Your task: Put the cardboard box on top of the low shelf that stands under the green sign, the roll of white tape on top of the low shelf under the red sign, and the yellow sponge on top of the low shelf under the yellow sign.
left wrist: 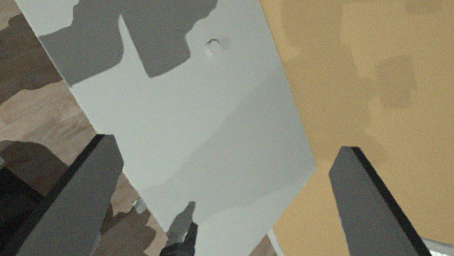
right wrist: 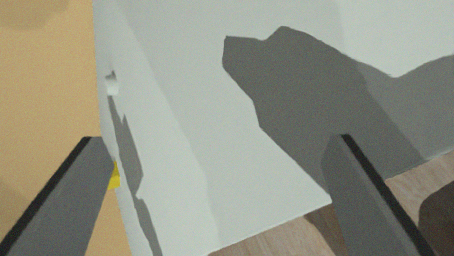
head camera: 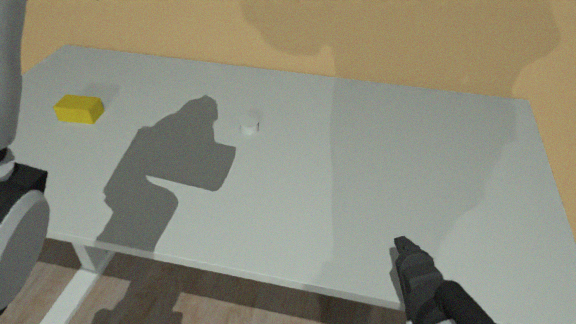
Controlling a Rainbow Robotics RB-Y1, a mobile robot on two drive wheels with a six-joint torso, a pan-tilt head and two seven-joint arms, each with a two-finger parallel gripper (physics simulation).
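Frame: origin at the robot's base, x ahead, y left, z up, level; millimetres.
Seen in the pictures: left gripper, fingertip midpoint: (left wrist: 227, 155); right gripper, fingertip midpoint: (left wrist: 184, 228) (right wrist: 217, 150) (head camera: 405, 266); robot's base, origin of the base link: (left wrist: 34, 209).
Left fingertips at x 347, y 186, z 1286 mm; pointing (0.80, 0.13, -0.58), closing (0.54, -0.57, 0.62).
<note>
Offsets run from my left fingertips to a thing's top centre. Level surfaces: height alone.
The yellow sponge {514 mm ahead, 405 mm left, 521 mm down} (head camera: 78, 109) (right wrist: 115, 177) lies at the table's left part in the head view; in the right wrist view a finger hides part of it. The roll of white tape {463 mm ahead, 60 mm right, 542 mm down} (head camera: 249, 125) (left wrist: 214, 47) (right wrist: 112, 84) lies near the table's far edge, to the right of the sponge in the head view. My right gripper (head camera: 400, 241) (right wrist: 217, 150) is open and empty over the table's near right part, apart from both. My left gripper (left wrist: 227, 155) is open and empty, high above the table. The cardboard box, the low shelves and the signs do not show.
The pale grey table {566 mm down} (head camera: 425, 150) (left wrist: 240, 125) (right wrist: 260, 175) stands close to the orange-yellow wall (head camera: 150, 25). Wood floor {1286 mm down} (head camera: 220, 307) shows before its front edge, with a white table leg (head camera: 72, 295) at the left. My left arm (head camera: 10, 75) stands at the head view's left edge. Arm shadows cross the table.
</note>
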